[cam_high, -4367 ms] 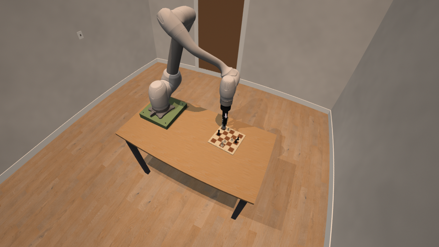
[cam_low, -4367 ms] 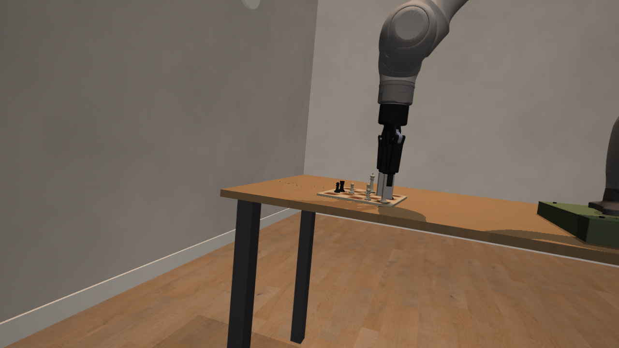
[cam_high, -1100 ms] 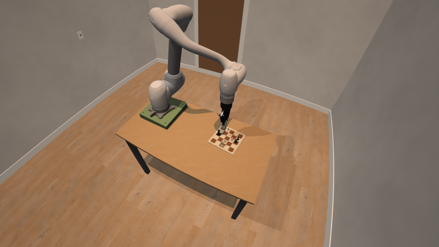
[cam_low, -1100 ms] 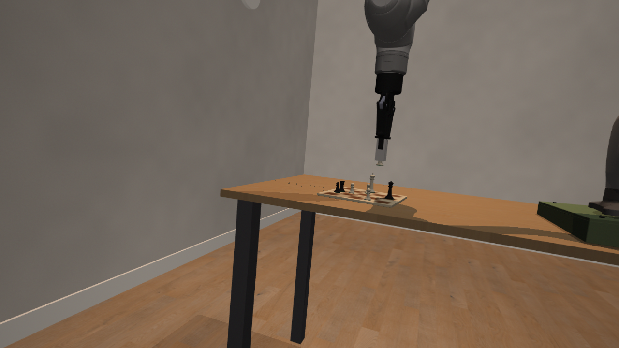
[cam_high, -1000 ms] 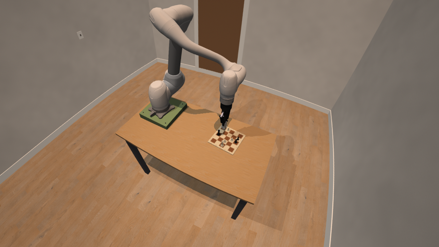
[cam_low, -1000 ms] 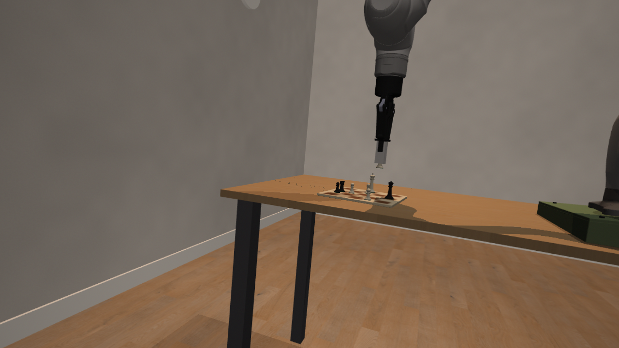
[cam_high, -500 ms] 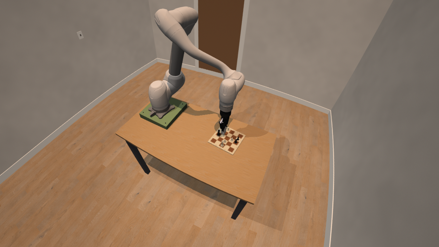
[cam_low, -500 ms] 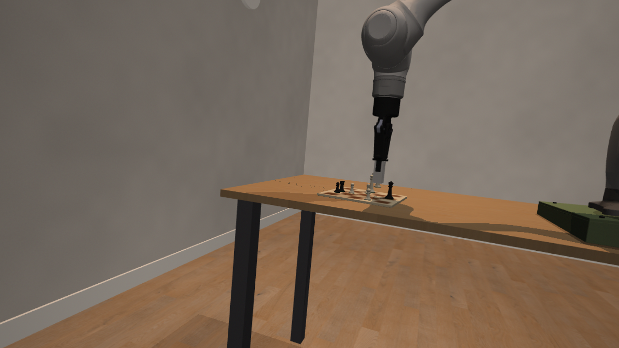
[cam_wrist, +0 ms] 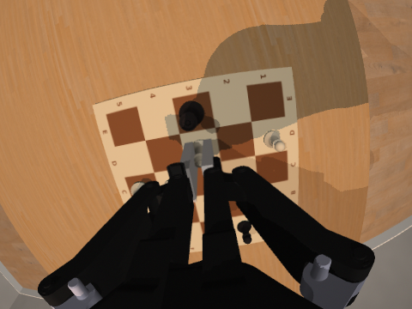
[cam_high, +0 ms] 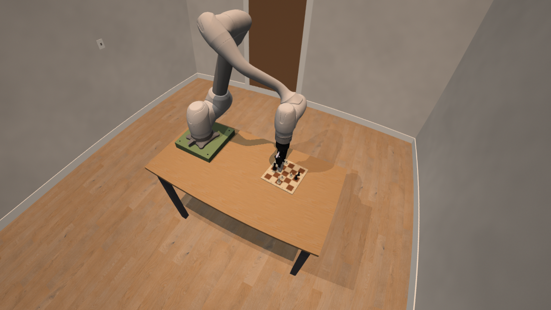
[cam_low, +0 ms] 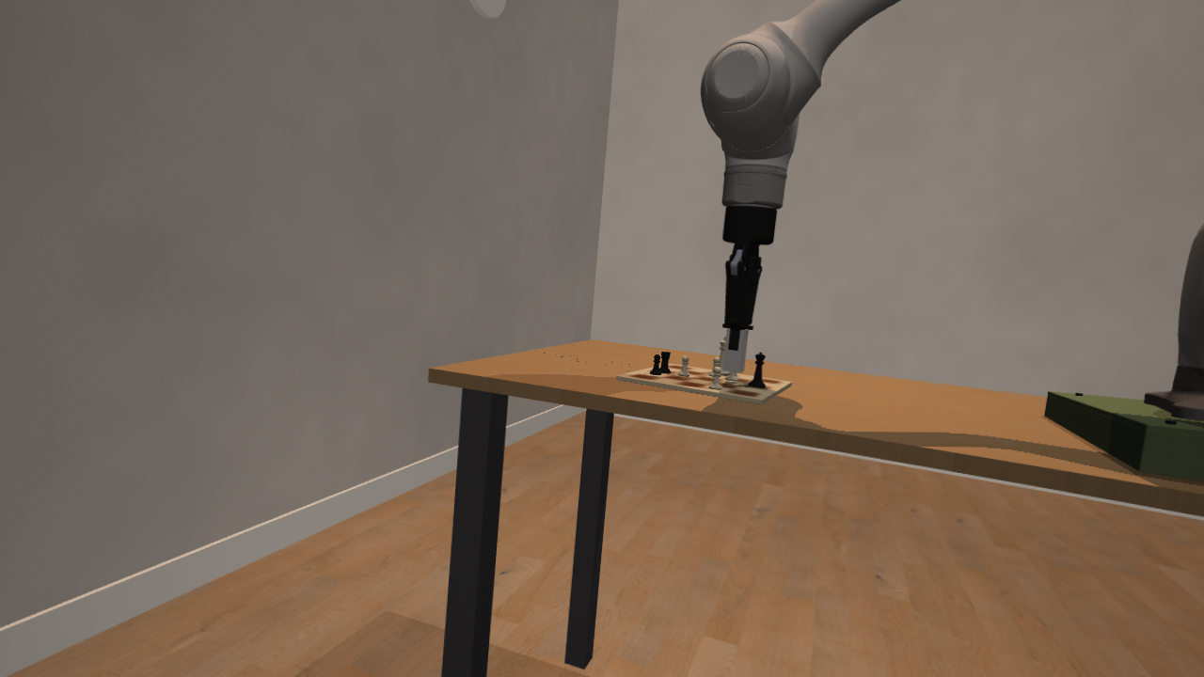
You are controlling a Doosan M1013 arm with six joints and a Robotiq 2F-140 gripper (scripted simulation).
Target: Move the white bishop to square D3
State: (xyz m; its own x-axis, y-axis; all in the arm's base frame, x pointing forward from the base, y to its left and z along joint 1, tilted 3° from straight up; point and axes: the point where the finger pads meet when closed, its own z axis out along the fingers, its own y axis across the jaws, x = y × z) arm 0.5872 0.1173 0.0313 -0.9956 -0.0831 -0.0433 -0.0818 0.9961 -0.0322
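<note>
The black piece lies 40 mm behind my hand, 30 mm below it and 10 mm to the right of it. From my hand the other things lie so: chessboard: 50 mm below, 40 mm ahead; then tall white piece: 80 mm to the right, 50 mm ahead, 20 mm below.
</note>
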